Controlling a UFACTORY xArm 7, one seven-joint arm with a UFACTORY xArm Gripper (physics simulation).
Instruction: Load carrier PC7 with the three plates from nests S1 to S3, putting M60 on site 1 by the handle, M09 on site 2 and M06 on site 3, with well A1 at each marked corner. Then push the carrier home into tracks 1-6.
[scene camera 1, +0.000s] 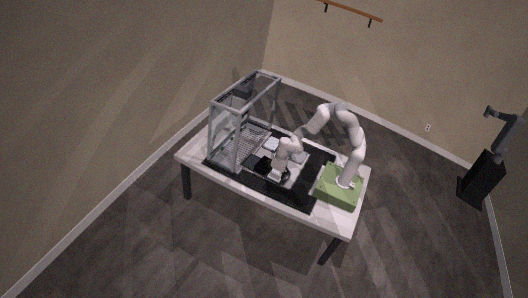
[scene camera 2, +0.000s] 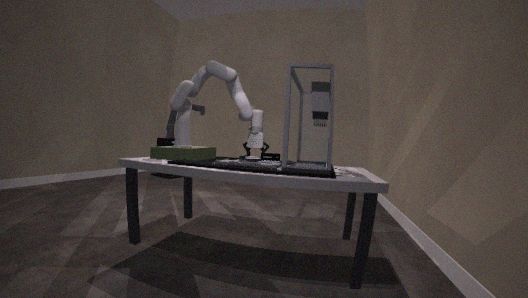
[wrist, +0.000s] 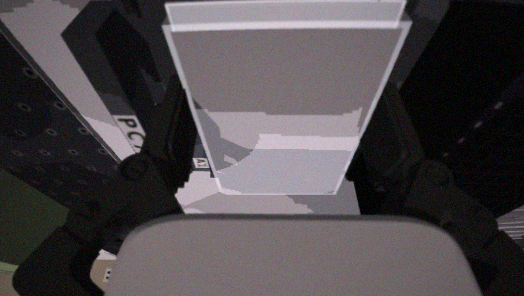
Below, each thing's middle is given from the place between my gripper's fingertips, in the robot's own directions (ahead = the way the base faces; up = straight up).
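Plate carrier (wrist: 126, 58): my gripper 80 mm short of it, 10 mm to the left of it. Black well plate (wrist: 457, 95): 100 mm ahead of my gripper, 10 mm to the right of it, 20 mm above it.
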